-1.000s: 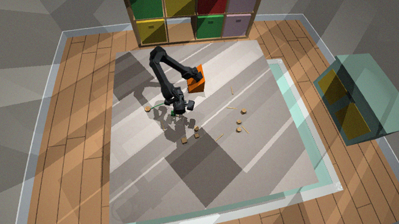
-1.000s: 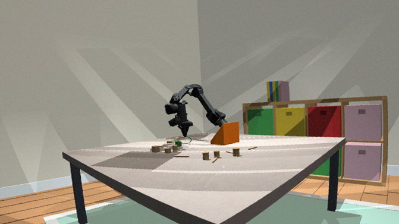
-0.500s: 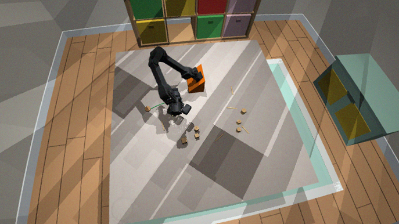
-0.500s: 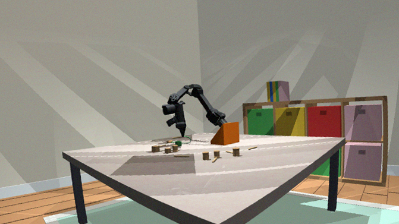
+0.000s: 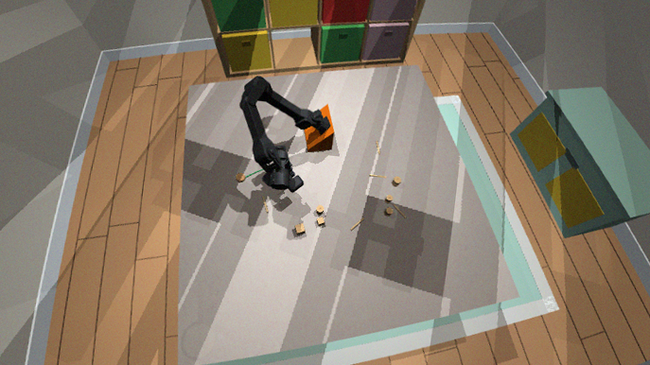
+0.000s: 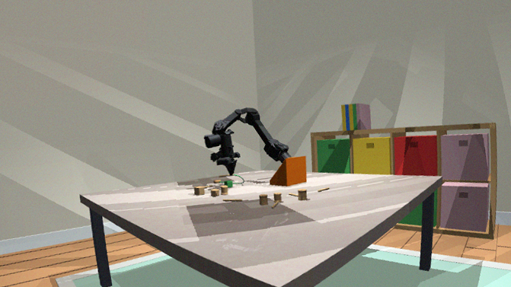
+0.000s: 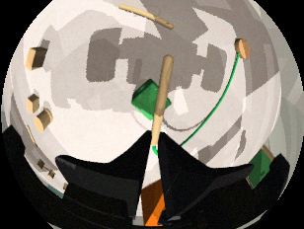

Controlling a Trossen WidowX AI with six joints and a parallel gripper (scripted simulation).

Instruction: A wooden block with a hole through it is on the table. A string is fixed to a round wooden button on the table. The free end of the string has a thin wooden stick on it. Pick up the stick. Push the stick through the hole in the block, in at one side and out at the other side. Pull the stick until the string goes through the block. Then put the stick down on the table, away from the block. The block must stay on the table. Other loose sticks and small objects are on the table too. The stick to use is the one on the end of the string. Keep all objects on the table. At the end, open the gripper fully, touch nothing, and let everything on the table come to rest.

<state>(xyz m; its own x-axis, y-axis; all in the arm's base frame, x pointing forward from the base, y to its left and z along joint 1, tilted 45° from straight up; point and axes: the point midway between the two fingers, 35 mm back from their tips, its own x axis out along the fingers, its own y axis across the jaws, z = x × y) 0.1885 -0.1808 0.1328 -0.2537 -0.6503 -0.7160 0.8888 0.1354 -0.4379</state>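
Right now my gripper tip is 1 cm short of the thin wooden stick and 1 cm to the left of it. Also, from my gripper tip: loose stick 6 cm ahead, 11 cm to the right, 6 cm below; green block 1 cm ahead, 2 cm to the right, 4 cm below; short cylinder 16 cm ahead, 11 cm to the left, 4 cm below.
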